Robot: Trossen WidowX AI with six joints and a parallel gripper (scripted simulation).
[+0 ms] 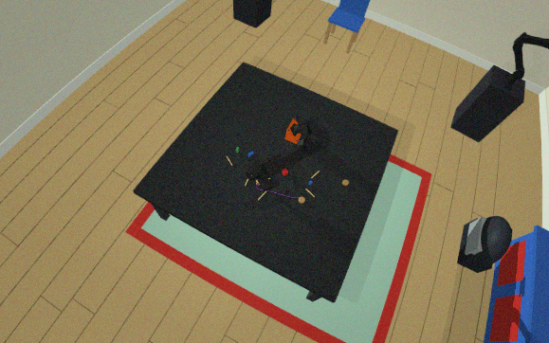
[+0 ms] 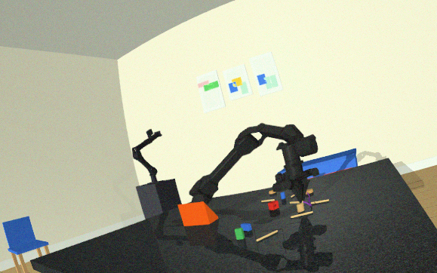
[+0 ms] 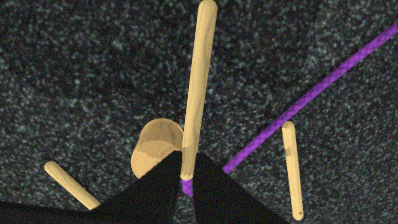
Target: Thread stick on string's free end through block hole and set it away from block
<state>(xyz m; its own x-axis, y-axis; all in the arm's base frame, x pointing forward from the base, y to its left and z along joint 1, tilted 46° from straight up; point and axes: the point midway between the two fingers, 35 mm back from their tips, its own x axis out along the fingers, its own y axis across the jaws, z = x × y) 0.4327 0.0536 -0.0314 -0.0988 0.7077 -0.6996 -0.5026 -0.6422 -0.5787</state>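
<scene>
My gripper tip is 1 cm to the left of the tan wooden block and 2 cm above it. The rest, counted from my gripper tip: green cylinder: 12 cm behind, 25 cm to the right, 1 cm below; red block: 15 cm behind, 9 cm to the left, 1 cm below.
</scene>
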